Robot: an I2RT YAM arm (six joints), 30 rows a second.
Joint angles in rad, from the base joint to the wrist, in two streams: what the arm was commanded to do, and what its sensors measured. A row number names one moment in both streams.
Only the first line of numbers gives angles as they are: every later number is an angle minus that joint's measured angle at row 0.
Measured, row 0:
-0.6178 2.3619 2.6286 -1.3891 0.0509 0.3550
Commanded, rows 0 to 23:
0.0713 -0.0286 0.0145 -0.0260 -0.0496 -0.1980
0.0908 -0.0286 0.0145 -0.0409 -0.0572 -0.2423
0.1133 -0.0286 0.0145 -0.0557 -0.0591 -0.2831
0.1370 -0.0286 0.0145 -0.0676 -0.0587 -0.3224
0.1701 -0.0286 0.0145 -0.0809 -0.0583 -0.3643
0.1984 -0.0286 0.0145 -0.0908 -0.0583 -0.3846
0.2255 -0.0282 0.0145 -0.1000 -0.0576 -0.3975
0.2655 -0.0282 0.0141 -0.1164 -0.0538 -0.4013
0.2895 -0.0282 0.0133 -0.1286 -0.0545 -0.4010
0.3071 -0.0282 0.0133 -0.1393 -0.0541 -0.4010
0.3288 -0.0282 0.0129 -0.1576 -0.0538 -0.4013
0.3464 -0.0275 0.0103 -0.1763 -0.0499 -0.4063
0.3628 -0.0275 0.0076 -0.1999 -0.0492 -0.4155
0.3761 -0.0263 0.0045 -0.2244 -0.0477 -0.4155
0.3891 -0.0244 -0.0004 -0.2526 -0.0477 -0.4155
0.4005 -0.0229 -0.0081 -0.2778 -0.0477 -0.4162
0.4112 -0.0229 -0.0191 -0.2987 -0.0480 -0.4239
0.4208 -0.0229 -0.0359 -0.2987 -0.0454 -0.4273
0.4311 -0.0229 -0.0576 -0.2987 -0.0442 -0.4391
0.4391 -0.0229 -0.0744 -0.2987 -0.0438 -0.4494
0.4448 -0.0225 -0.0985 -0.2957 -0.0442 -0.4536
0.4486 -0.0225 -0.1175 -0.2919 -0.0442 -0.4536
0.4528 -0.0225 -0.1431 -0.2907 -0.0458 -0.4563
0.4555 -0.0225 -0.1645 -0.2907 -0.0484 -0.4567
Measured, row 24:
0.4417 -0.0004 -0.1019 -0.2907 -0.0477 -0.4277
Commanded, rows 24 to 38:
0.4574 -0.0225 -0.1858 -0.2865 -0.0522 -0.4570
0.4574 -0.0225 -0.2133 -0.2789 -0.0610 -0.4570
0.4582 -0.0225 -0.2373 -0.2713 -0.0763 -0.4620
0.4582 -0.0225 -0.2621 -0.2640 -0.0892 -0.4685
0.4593 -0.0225 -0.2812 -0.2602 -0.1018 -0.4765
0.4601 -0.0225 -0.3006 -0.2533 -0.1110 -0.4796
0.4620 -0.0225 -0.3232 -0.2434 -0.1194 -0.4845
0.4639 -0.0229 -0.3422 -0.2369 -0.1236 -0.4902
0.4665 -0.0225 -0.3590 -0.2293 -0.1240 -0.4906
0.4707 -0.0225 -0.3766 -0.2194 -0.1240 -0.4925
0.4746 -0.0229 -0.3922 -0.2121 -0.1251 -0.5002
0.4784 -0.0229 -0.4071 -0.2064 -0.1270 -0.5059
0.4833 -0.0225 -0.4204 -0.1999 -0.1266 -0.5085
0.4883 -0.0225 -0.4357 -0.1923 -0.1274 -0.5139
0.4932 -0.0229 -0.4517 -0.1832 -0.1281 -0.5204
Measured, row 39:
0.4700 -0.0004 -0.4166 -0.1935 -0.1083 -0.4864
